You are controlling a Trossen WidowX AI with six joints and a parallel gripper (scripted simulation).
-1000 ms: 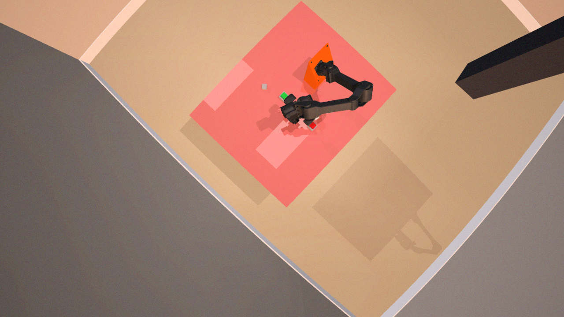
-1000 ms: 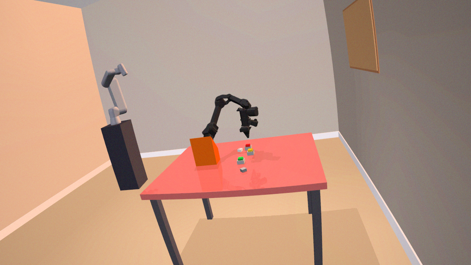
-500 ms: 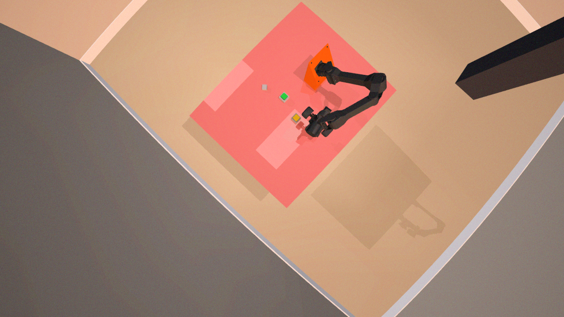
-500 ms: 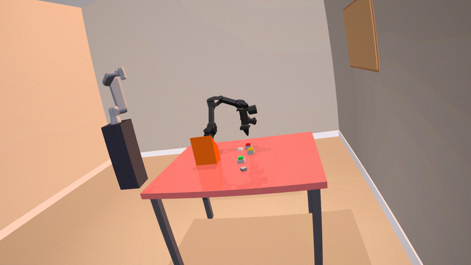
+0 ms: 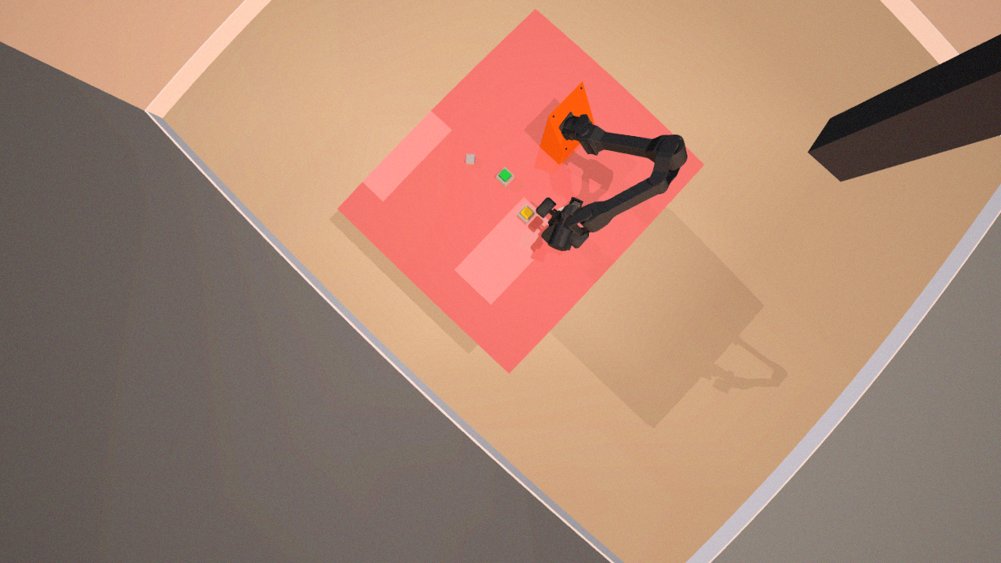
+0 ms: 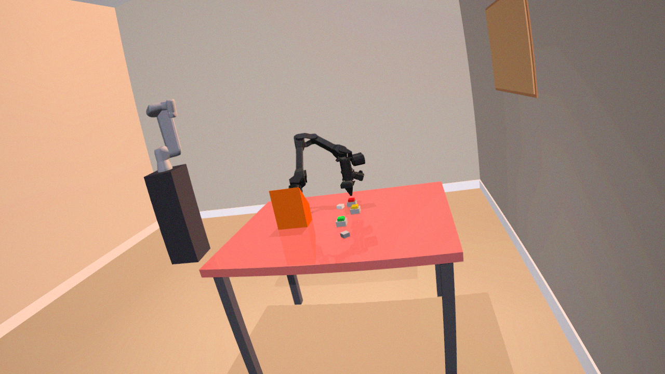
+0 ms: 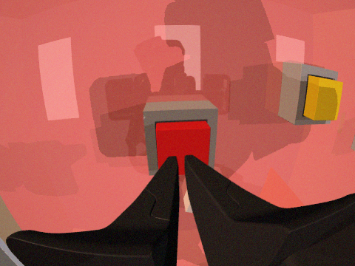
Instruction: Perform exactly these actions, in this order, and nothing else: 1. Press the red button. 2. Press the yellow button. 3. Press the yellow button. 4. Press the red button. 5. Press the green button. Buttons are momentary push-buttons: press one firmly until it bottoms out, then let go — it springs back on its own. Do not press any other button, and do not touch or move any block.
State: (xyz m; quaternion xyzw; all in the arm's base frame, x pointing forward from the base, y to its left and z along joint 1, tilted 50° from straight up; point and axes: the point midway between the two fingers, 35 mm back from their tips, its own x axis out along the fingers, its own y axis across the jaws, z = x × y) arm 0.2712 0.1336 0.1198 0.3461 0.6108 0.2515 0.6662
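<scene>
My gripper tip is 20 mm above the red button. The rest, counted from my gripper tip: white block: 70 mm behind, 50 mm below, 20 mm to the right; green button: 270 mm to the right, 40 mm behind, 20 mm below; yellow button: 120 mm to the right, 20 mm below, 20 mm ahead.
</scene>
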